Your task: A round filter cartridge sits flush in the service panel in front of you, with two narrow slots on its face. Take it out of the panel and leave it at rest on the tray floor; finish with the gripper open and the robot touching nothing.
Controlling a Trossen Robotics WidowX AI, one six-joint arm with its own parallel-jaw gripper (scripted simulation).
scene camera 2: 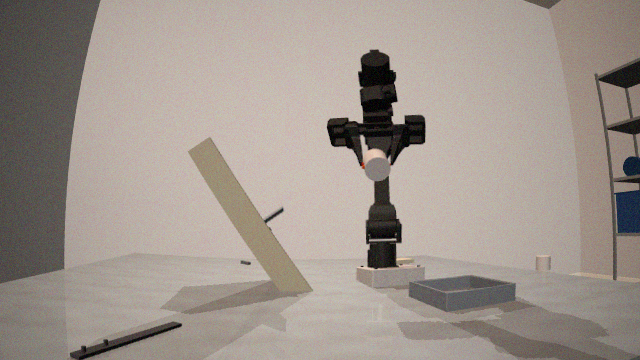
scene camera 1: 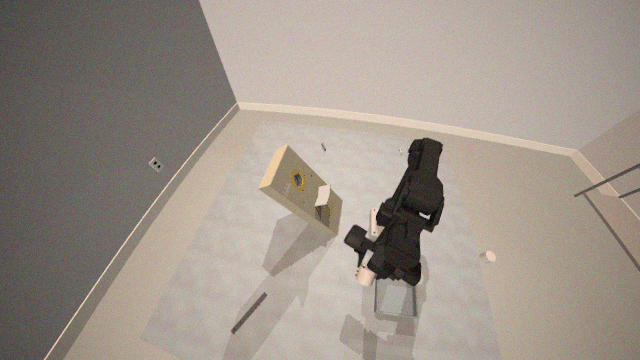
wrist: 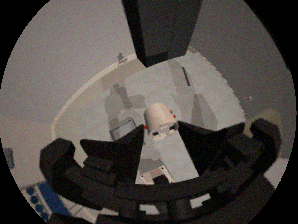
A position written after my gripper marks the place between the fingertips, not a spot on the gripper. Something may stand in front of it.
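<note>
You'd find my gripper point(scene camera 2: 376, 164) point(scene camera 1: 367, 272) point(wrist: 160, 125) in the scene cameras and in the wrist view. There's a white round filter cartridge point(scene camera 2: 375, 162) point(wrist: 161, 124) too, and a grey tray point(scene camera 2: 454, 293) point(scene camera 1: 398, 298). I can also see a tan service panel point(scene camera 2: 219, 177).
</note>
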